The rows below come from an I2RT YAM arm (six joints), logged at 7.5 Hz.
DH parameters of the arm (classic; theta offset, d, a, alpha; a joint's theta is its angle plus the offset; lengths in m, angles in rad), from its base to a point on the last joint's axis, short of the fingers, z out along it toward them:
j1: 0 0.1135 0.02 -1.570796
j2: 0 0 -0.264 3.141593
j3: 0.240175 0 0.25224 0
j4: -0.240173 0 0.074 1.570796
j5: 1.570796 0 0 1.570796
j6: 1.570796 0.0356 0 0
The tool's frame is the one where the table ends.
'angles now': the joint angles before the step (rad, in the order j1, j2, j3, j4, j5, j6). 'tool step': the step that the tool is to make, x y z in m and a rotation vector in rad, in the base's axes. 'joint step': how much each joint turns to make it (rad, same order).
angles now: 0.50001 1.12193 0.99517 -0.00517 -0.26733 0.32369
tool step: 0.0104 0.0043 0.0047 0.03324 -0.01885 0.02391
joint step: -0.00874 0.04394 0.02744 0.05372 -0.03473 0.01714
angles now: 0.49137 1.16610 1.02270 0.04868 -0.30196 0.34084
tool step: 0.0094 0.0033 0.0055 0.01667 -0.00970 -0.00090
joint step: -0.00608 0.03933 0.03736 0.02141 -0.00603 0.01016
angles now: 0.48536 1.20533 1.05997 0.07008 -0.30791 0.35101
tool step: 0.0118 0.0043 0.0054 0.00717 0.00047 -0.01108
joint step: -0.00511 0.04960 0.05151 0.00320 0.00548 0.00732
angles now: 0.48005 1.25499 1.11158 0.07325 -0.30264 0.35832
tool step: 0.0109 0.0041 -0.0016 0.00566 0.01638 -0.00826
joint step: -0.00419 0.04427 0.02786 0.00845 0.00313 0.01343
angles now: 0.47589 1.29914 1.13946 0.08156 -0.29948 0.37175
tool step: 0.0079 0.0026 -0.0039 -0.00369 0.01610 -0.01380
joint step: -0.00301 0.03091 0.01343 0.00298 0.01040 0.00520
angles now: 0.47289 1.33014 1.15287 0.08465 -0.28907 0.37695
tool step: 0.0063 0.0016 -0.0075 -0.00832 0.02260 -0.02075
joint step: -0.00259 0.02360 -0.00207 0.00312 0.01776 0.00491
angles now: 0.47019 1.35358 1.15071 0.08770 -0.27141 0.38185
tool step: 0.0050 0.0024 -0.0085 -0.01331 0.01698 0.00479
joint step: -0.00092 0.02216 -0.00672 0.00635 -0.00514 -0.00506
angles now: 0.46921 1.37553 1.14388 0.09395 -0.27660 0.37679
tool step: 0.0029 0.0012 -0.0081 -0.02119 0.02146 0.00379
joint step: -0.00108 0.01421 -0.00733 -0.00999 -0.00340 -0.01024
